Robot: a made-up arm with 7 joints. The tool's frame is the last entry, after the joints. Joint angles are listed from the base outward. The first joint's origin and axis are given. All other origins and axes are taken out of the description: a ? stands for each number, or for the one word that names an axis. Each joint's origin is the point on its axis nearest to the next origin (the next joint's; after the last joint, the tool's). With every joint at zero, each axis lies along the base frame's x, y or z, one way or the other. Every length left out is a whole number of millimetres.
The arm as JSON. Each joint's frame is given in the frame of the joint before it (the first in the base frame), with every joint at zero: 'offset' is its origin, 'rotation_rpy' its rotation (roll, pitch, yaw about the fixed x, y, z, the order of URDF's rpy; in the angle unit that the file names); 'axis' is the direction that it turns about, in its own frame. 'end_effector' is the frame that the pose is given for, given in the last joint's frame.
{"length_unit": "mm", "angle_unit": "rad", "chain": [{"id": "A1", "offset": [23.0, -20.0, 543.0], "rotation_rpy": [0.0, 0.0, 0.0], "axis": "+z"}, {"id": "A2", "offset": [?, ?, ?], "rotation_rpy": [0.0, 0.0, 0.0], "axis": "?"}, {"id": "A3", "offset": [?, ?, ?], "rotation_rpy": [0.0, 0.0, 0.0], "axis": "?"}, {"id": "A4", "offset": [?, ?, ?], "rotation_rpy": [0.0, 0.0, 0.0], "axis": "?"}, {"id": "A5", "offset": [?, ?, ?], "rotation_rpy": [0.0, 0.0, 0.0], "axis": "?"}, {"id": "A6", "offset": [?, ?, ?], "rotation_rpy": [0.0, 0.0, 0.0], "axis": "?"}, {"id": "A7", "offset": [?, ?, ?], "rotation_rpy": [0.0, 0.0, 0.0], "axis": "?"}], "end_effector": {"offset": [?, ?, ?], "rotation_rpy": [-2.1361, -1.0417, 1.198]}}
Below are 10 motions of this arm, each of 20 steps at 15 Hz.
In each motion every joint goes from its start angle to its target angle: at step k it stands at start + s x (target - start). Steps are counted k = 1, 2, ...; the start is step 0. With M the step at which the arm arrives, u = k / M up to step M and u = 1 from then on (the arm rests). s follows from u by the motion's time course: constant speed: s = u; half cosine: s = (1 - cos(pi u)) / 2; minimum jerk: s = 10 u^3 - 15 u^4 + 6 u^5.
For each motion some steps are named. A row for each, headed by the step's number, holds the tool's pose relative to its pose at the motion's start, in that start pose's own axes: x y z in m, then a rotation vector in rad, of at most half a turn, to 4 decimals.
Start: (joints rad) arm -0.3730 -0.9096 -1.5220 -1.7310 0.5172 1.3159 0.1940
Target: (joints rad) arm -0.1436 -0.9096 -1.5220 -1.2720 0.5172 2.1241 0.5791
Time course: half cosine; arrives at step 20
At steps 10, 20:
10: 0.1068 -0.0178 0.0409 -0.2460 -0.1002 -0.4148
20: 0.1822 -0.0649 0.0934 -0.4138 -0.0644 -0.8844

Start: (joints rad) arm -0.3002 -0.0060 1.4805 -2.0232 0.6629 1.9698 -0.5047
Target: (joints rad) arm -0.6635 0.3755 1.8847 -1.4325 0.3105 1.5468 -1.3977
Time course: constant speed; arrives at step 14
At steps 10, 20:
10: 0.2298 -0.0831 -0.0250 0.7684 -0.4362 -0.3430
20: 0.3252 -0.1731 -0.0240 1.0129 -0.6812 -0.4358

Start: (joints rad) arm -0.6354 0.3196 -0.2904 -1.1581 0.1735 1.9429 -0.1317
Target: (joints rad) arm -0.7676 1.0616 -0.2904 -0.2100 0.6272 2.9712 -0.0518
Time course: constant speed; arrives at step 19
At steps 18, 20:
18: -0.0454 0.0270 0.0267 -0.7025 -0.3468 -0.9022
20: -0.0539 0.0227 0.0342 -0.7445 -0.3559 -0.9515

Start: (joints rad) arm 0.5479 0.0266 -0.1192 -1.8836 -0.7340 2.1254 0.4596
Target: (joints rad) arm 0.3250 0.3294 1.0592 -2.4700 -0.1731 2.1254 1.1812
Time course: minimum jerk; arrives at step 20
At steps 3, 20:
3: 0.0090 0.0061 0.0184 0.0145 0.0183 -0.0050
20: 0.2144 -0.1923 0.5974 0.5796 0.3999 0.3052

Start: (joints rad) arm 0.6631 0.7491 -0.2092 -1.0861 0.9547 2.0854 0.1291
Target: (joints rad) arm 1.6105 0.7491 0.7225 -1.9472 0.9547 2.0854 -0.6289
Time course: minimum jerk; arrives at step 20
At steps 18, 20:
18: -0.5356 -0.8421 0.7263 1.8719 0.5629 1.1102
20: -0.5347 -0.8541 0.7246 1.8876 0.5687 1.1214

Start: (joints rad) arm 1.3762 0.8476 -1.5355 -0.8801 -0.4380 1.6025 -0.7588
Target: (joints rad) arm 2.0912 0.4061 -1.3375 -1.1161 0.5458 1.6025 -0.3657
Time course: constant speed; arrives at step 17
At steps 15, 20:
15: 0.2059 -0.2720 0.0590 -0.2129 0.3096 -1.4749
20: 0.2223 -0.3073 0.0743 -0.1429 0.3713 -1.6594

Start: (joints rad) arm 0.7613 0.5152 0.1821 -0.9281 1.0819 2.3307 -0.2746
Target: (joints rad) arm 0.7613 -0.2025 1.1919 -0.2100 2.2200 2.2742 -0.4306
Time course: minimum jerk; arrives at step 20
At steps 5, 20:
5: 0.0826 0.0312 0.0711 0.0463 0.1536 -0.1843
20: 0.7379 -0.2415 0.5200 0.6787 1.9245 -1.0480

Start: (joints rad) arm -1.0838 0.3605 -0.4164 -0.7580 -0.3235 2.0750 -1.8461
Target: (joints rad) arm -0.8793 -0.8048 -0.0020 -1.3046 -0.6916 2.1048 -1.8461
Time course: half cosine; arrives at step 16
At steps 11, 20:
11: 0.4826 -0.2214 0.1476 -0.1740 -0.3946 0.3686
20: 0.6275 -0.2181 0.2247 -0.1884 -0.4929 0.5187

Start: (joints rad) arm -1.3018 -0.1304 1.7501 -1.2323 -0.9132 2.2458 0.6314
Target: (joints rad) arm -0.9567 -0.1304 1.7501 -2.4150 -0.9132 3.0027 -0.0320
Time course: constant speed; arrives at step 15
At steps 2, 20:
2: 0.0069 -0.0172 0.0806 0.1965 0.0150 -0.1042
20: 0.0772 -0.3817 0.4277 1.2594 0.2407 -0.9395

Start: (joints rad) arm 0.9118 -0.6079 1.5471 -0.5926 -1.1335 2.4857 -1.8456
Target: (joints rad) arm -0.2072 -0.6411 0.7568 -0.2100 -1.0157 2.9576 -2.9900
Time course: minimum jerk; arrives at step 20
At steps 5, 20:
5: -0.0193 0.0549 0.0168 0.2413 -0.0038 -0.0493
20: -0.0243 0.4437 0.1148 2.4338 -0.5356 -0.7774

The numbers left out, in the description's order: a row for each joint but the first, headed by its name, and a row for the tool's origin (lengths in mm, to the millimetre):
A2: xyz -20.0 -20.0 0.0, axis +y
A3: xyz -25.0 0.0 380.0, axis +z
A4: xyz 102.0 -5.0 0.0, axis -y
A5: xyz -110.0 0.0 442.0, axis +z
A6: xyz 28.0 34.0 0.0, axis -y
A7: xyz 116.0 0.0 1.0, axis -z
tool: xyz 0.0 25.0 0.0

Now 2 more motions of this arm.
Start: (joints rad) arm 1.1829 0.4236 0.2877 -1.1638 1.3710 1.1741 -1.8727
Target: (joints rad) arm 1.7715 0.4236 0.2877 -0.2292 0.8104 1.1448 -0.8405
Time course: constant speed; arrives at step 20
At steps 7, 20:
7: -0.0910 0.1746 -0.0834 0.0663 0.2859 0.1330
20: -0.1267 0.5286 -0.0918 0.1236 0.3632 0.5136

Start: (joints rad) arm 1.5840 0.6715 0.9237 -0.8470 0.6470 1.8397 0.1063
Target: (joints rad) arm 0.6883 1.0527 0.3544 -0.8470 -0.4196 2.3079 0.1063
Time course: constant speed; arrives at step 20
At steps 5, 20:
5: 0.0907 -0.1532 -0.1949 -0.3754 -0.4028 0.0016
20: 0.2590 -0.8843 -0.3796 -1.3201 -1.2473 0.5674

